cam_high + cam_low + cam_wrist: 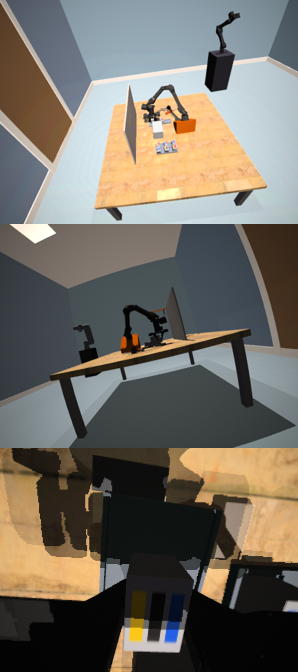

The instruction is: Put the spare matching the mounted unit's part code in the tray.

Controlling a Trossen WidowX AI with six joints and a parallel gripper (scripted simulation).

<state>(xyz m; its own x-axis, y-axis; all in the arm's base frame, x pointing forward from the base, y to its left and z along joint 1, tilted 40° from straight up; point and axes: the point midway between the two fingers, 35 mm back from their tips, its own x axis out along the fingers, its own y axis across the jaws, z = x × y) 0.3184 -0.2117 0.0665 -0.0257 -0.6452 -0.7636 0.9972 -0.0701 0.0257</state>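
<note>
My gripper tip is now 30 mm above the grey tray. Also, from my gripper tip: mounted unit 30 mm behind, 180 mm to the left, 20 mm above; white panel 210 mm ahead, 160 mm to the left, 190 mm above.
</note>
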